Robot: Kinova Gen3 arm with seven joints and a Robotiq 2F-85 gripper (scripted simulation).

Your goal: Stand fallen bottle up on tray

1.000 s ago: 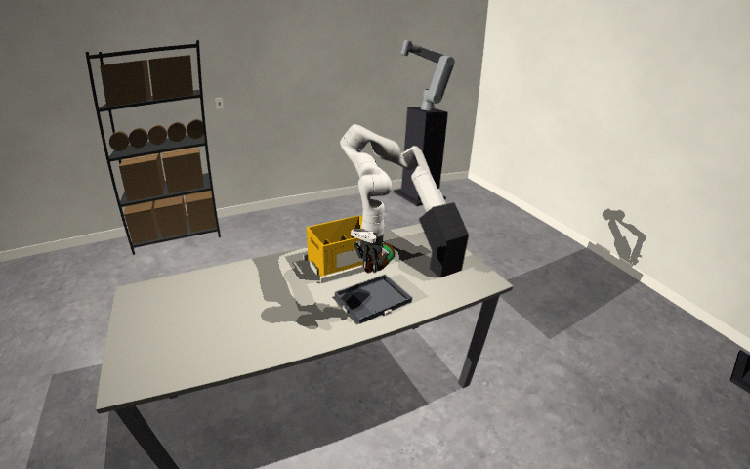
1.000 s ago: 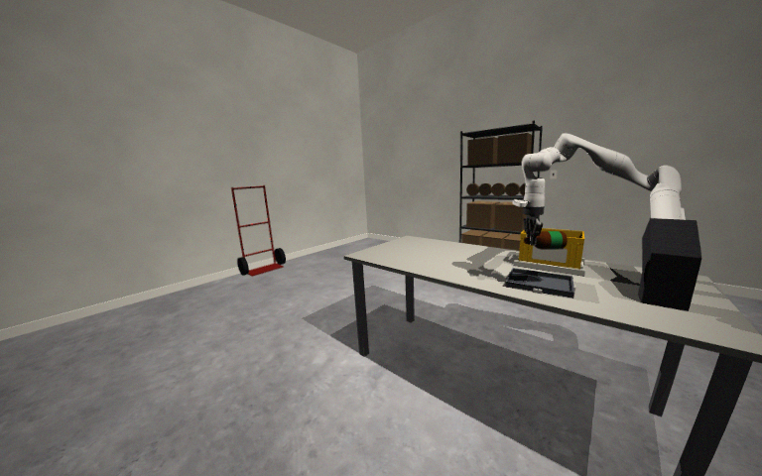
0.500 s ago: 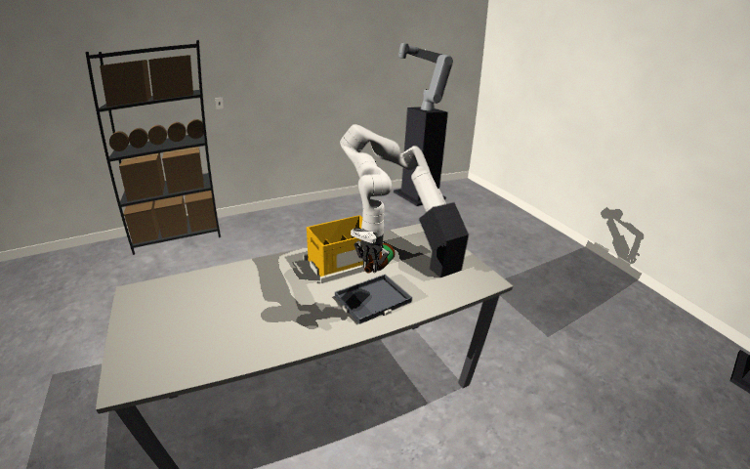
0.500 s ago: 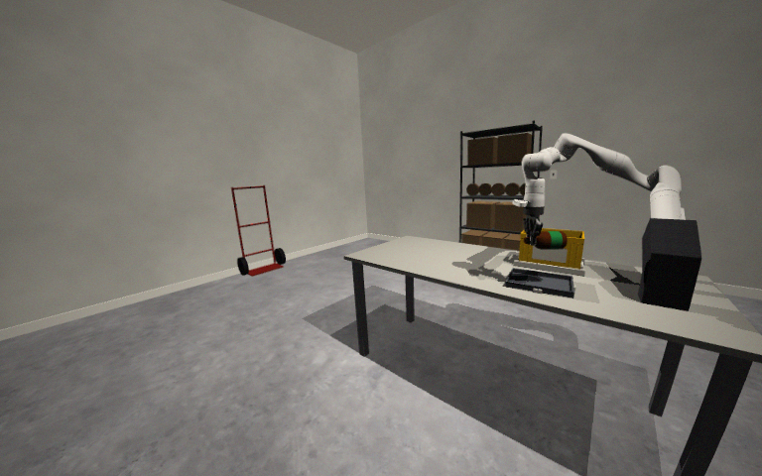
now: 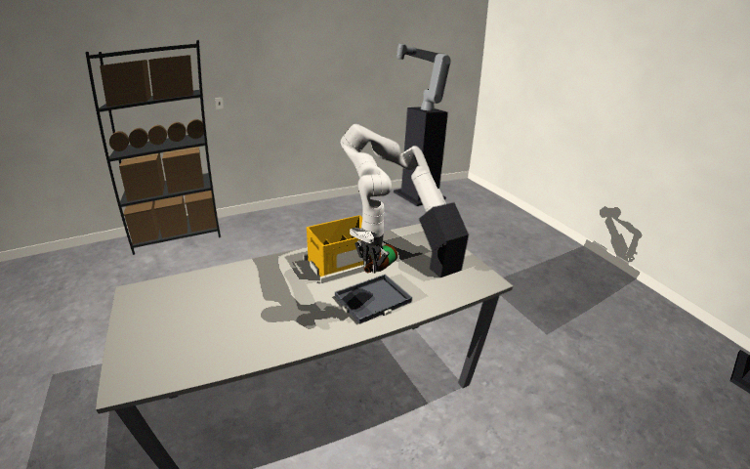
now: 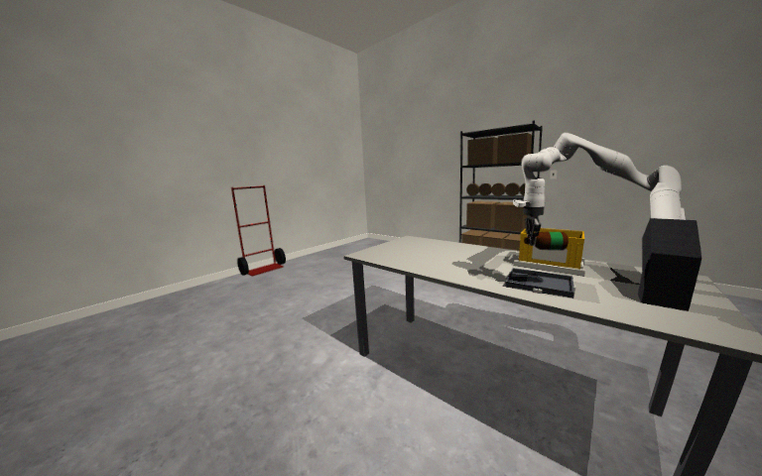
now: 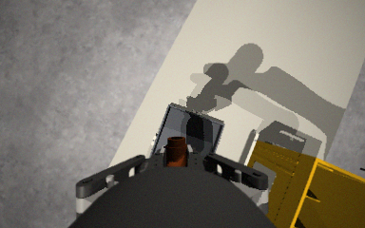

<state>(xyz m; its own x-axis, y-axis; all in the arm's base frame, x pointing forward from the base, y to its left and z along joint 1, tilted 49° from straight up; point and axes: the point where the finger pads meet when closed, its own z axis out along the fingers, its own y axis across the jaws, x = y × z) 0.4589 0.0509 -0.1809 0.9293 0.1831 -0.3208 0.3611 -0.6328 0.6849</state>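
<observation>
Right now my hand is 5 cm past the bottle and 2 cm to the left of it. Round my hand: yellow crate 7 cm behind, 33 cm to the right, 12 cm below; then tray 5 cm behind, 4 cm to the right, 19 cm below.
</observation>
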